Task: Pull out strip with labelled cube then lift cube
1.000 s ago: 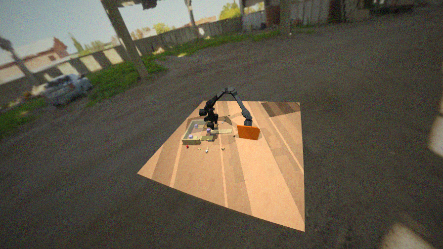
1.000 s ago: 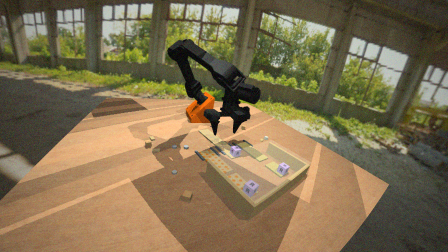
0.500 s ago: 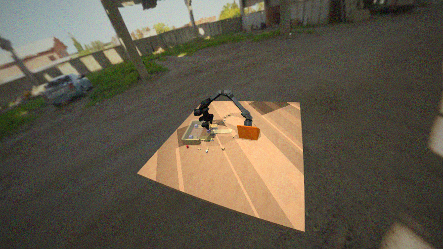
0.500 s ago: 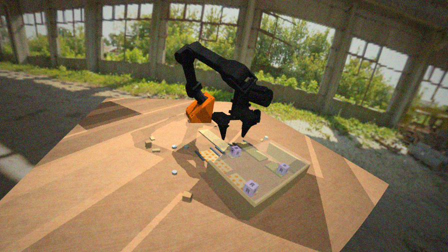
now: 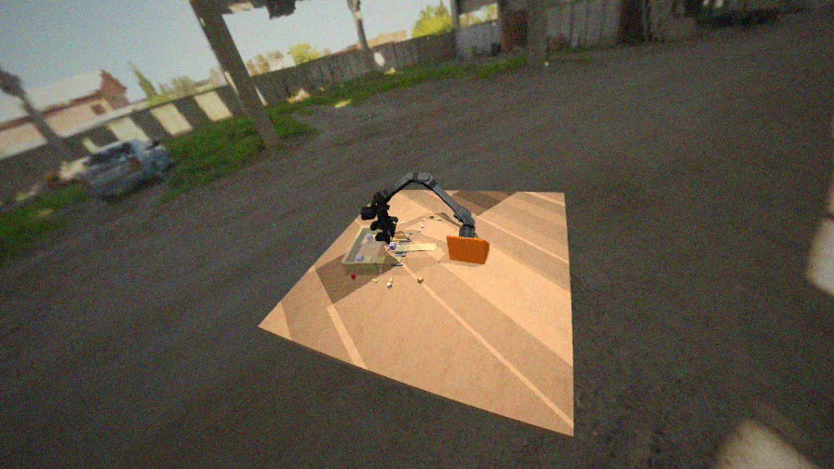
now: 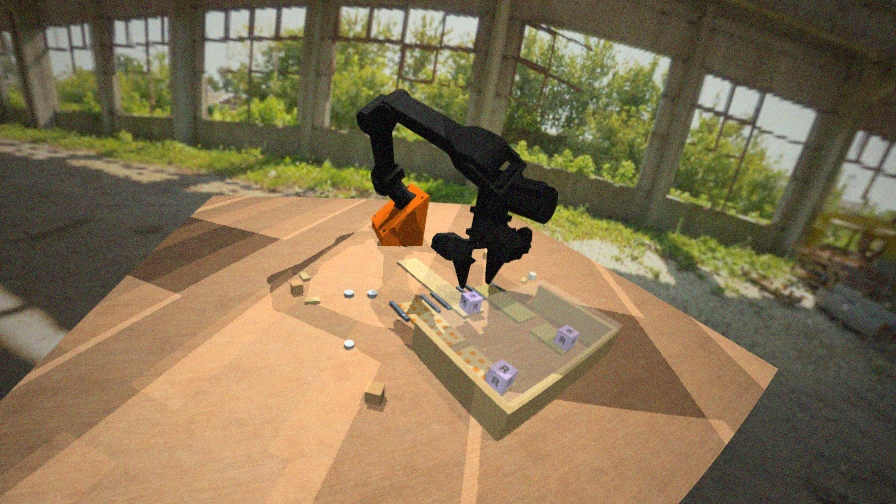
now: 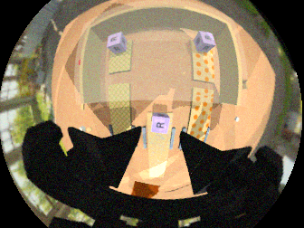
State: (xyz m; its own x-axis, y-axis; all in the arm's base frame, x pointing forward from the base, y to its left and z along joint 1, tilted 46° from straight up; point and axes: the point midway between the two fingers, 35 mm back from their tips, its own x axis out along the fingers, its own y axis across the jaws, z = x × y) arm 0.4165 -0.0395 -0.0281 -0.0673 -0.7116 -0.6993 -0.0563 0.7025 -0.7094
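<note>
My gripper tip is 110 mm past the strip, 60 mm above it and 20 mm to the left of it.
</note>
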